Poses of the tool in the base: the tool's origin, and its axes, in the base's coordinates. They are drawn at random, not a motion.
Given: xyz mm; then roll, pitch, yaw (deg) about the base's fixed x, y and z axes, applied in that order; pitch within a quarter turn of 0, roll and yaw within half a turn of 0.
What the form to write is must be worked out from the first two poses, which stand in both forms.
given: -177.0 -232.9 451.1 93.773 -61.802 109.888
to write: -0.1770 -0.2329 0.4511 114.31 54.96 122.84
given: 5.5 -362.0 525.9 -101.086 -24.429 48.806
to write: 0.0055 -0.3620 0.5259 -82.78 -56.90 14.13
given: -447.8 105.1 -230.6 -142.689 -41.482 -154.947
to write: -0.4478 0.1051 -0.2306 46.92 -130.25 56.54
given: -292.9 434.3 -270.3 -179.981 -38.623 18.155
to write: -0.2929 0.4343 -0.2703 -162.37 -25.95 -56.90
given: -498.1 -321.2 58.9 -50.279 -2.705 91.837
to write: -0.4981 -0.3212 0.0589 -36.65 -41.87 84.16
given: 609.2 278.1 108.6 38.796 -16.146 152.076
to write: 0.6092 0.2781 0.1086 33.66 46.49 148.55
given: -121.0 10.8 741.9 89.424 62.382 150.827
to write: -0.1210 0.0108 0.7419 -28.28 93.32 68.64
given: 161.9 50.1 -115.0 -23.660 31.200 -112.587
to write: 0.1619 0.0501 -0.1150 14.72 41.75 -101.40
